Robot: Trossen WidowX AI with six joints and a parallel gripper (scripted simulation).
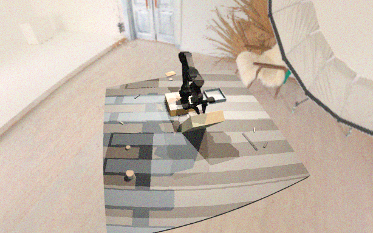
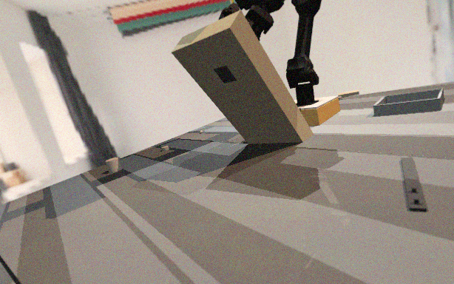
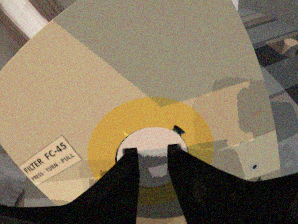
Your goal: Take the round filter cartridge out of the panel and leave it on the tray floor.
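My gripper tip is now 40 mm past the tan service panel and 80 mm above it. From my gripper tip the other things lie so: tray 430 mm behind, 250 mm to the left, 230 mm below; grey filter cartridge 10 mm ahead, 10 mm below.
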